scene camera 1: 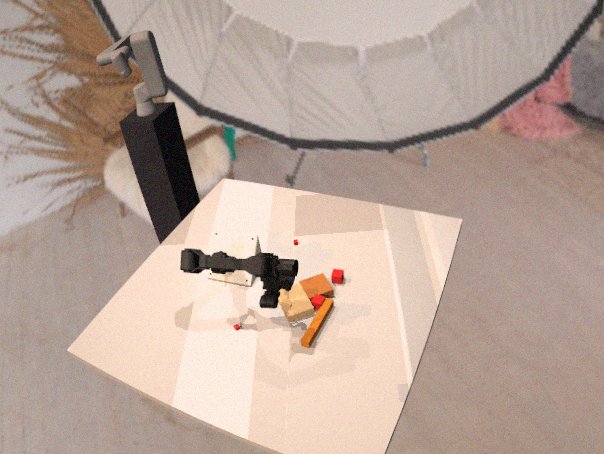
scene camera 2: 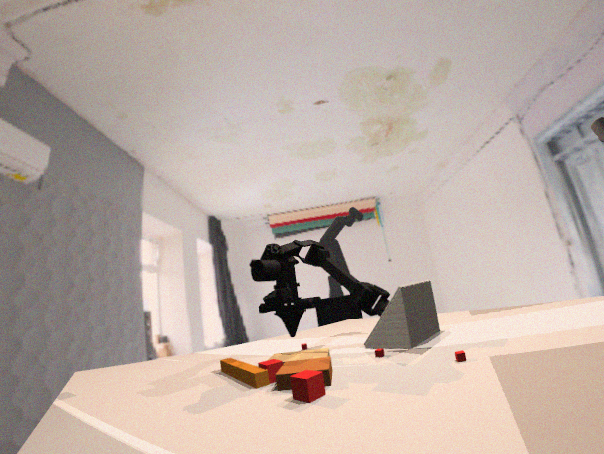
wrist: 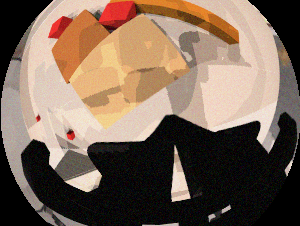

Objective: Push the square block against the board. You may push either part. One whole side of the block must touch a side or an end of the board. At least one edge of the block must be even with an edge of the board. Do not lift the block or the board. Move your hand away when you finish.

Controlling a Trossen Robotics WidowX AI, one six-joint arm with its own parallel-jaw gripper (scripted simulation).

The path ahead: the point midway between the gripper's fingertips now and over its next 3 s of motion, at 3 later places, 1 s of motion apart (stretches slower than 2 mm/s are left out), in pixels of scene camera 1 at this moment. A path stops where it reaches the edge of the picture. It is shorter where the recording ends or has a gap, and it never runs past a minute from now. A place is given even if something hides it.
The gripper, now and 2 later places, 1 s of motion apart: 276, 302; 298, 309; 305, 319
